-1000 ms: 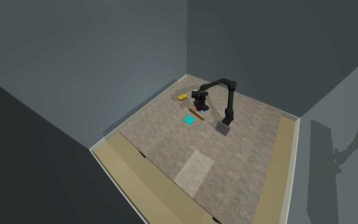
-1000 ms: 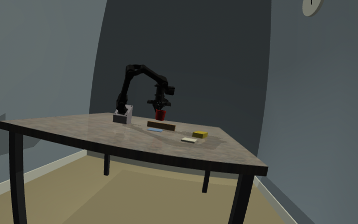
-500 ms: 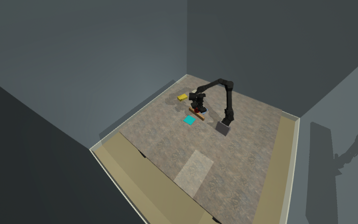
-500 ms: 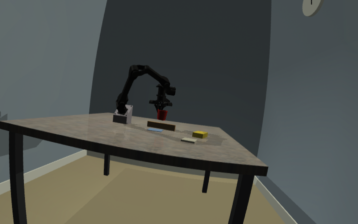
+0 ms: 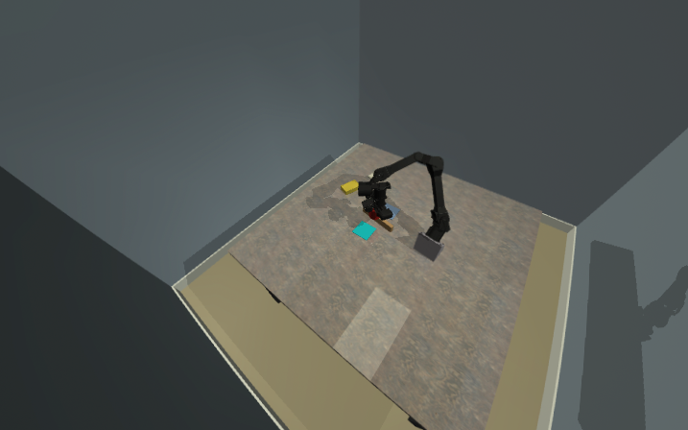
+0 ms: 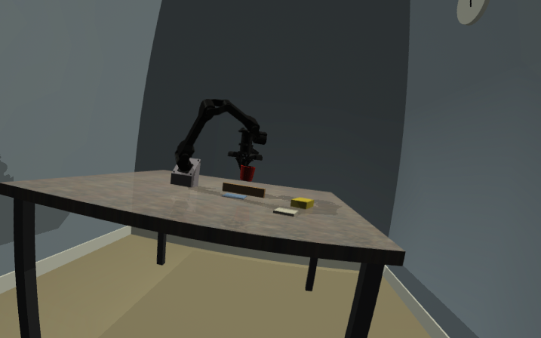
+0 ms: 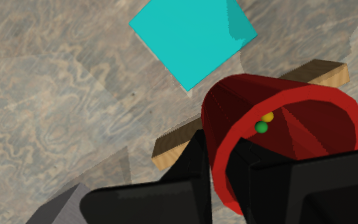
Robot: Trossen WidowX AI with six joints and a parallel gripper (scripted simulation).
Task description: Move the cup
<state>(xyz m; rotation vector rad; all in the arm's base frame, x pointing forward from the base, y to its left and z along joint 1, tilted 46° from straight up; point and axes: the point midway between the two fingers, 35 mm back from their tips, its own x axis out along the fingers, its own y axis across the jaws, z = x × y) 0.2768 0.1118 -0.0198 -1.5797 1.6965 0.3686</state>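
Right now the green marble is 40 mm ahead of my gripper tip, 30 mm to the right of it and 20 mm below it. The rest, counted from my gripper tip: wooden bar (30 mm ahead, 40 mm to the right, 90 mm below); then yellow marble (40 mm ahead, 20 mm to the right, 20 mm below); then red cup (30 mm ahead, 10 mm to the right).
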